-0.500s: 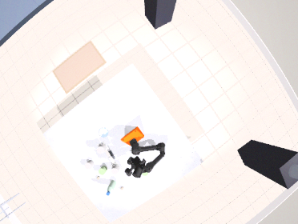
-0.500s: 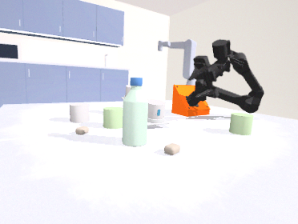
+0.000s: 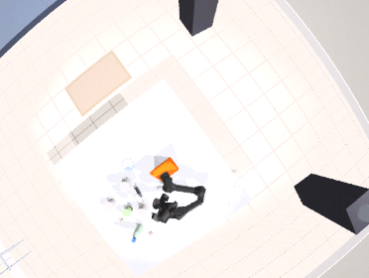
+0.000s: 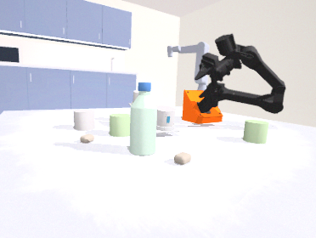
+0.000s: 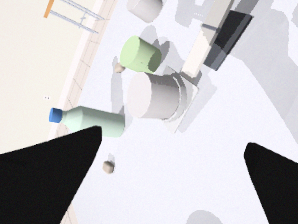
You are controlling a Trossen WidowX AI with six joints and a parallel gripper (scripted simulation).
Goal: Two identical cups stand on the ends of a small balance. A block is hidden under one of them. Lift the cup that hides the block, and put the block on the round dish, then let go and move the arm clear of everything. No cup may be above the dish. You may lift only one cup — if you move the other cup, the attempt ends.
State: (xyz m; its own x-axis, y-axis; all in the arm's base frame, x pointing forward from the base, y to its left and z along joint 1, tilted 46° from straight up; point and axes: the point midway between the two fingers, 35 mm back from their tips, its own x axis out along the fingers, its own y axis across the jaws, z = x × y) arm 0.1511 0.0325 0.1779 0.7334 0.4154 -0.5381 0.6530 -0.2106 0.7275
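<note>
Right now the pale grey cup is 150 mm ahead of my gripper tip, 30 mm to the left of it and 100 mm below it. Round my gripper tip: tall pale green bottle (290 mm ahead, 150 mm to the left, 50 mm below); then grey balance beam (140 mm ahead, 120 mm to the right, 120 mm below).
</note>
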